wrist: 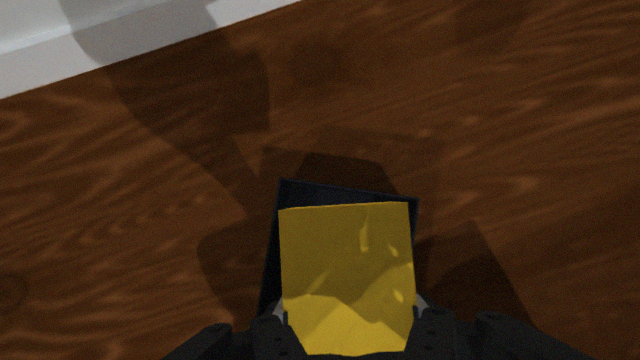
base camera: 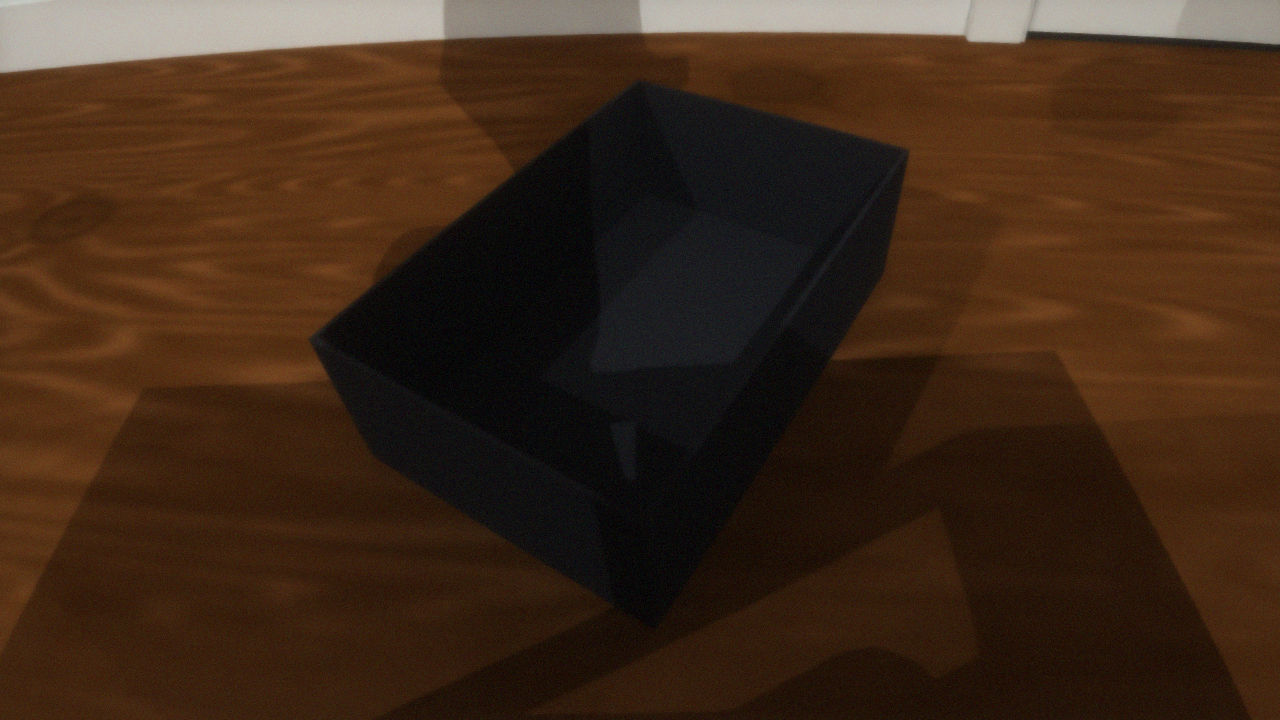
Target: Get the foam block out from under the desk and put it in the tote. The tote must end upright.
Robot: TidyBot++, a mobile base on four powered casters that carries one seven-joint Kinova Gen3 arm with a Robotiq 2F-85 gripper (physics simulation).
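Places are measured from the arm's base along level axes (x ahead, y left, z up), in centimetres.
Where they show: gripper, fingertip midpoint: [wrist: 347, 305].
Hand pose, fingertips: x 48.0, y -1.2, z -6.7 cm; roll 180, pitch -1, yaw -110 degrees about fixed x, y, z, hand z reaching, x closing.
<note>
Each offset is from my fingertips to the top centre of the thing. Level surfaces: height alone.
The dark tote @(dy +3.7, dx -6.0, dz -22.9 cm) [base camera: 483, 514] [wrist: 347, 189] stands upright on the wooden floor, its open top facing up. In the base camera view its visible inside holds no block. My gripper [wrist: 347, 305] is shut on the yellow foam block @(dy -0.4, dx +1.1, dz +3.5 cm) [wrist: 347, 250], with a finger on each side of it. In the wrist view the block is above the tote and covers most of it; the tote's far rim and part of its left side show past the block. The gripper and the block do not show in the base camera view. The desk does not show in either view.
A white wall with a baseboard [base camera: 760, 17] [wrist: 150, 42] runs behind the tote, with a stretch of wooden floor @(dz -32.9 cm) [base camera: 223, 161] [wrist: 525, 125] between them. Shadows of the arm and base fall across the floor around the tote.
</note>
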